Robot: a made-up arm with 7 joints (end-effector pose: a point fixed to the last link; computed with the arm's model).
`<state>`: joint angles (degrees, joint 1 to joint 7).
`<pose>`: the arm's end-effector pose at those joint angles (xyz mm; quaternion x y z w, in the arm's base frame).
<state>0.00 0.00 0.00 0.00 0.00 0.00 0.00</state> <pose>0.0 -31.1 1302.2 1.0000 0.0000 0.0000 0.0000</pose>
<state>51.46 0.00 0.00 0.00 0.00 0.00 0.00</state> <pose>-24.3 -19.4 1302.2 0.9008 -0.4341 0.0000 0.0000</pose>
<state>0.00 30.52 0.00 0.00 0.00 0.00 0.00</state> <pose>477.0 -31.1 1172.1 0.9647 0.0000 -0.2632 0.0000</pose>
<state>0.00 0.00 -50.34 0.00 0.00 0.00 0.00</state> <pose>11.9 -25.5 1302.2 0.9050 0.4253 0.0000 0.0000</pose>
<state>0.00 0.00 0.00 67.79 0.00 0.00 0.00</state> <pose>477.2 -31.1 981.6 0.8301 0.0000 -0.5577 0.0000</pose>
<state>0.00 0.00 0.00 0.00 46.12 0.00 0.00</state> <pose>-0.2 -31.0 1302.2 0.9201 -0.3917 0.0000 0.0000</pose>
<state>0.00 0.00 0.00 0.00 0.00 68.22 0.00</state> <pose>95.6 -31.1 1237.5 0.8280 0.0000 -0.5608 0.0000</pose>
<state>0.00 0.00 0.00 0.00 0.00 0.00 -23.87</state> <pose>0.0 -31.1 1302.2 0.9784 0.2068 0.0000 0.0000</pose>
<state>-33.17 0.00 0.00 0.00 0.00 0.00 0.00</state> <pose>17.0 -26.0 1302.2 0.9584 0.2854 0.0000 0.0000</pose>
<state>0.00 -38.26 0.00 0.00 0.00 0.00 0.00</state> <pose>-581.6 -31.1 1100.4 0.9448 0.0000 0.3277 0.0000</pose>
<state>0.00 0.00 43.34 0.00 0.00 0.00 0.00</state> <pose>-10.6 -26.9 1302.2 0.9293 -0.3693 0.0000 0.0000</pose>
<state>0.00 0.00 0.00 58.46 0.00 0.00 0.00</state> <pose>439.3 -31.1 1056.4 0.8727 0.0000 -0.4883 0.0000</pose>
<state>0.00 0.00 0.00 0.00 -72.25 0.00 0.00</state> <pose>0.3 -30.9 1302.2 0.8077 0.5895 0.0000 0.0000</pose>
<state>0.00 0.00 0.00 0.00 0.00 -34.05 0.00</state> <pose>-57.6 -31.1 1284.6 0.9562 0.0000 0.2928 0.0000</pose>
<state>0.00 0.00 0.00 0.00 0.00 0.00 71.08</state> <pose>0.0 -31.1 1302.2 0.8137 -0.5813 0.0000 0.0000</pose>
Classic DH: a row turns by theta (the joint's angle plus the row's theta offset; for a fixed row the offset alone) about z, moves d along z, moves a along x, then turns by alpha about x. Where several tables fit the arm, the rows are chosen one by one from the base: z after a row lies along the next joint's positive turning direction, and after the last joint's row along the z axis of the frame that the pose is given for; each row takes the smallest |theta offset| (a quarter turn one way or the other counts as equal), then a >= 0, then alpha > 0; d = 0 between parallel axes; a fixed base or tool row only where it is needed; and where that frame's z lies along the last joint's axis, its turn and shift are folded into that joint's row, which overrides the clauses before.
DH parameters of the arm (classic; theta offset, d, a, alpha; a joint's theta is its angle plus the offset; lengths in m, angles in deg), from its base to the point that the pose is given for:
base (fixed): 0 0 0 180
joint 1: 0 -0.3629 0 90
joint 2: 0 -0.0156 0 -90
joint 3: 0 -0.4239 0 90
joint 4: 0 -0.0152 0 -90
joint 5: 0 -0.4125 0 90
joint 6: 0 -0.0003 0 -90
joint 7: 0 -0.1029 0 0

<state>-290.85 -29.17 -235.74 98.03 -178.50 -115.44 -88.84</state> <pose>-391.7 195.5 504.3 -0.4422 -0.1062 0.6043 0.6542</pose>
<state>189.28 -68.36 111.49 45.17 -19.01 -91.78 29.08</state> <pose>795.8 76.7 533.2 -0.7718 -0.0158 0.3065 0.5569</pose>
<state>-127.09 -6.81 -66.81 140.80 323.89 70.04 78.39</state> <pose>-191.1 -87.2 396.1 -0.2926 -0.0769 0.5444 0.7824</pose>
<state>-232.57 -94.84 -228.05 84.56 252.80 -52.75 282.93</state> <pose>6.0 512.1 -60.2 -0.0796 0.1061 0.4224 0.8967</pose>
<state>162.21 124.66 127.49 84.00 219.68 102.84 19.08</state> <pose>-633.7 160.6 213.0 0.0111 0.1272 -0.1912 0.9732</pose>
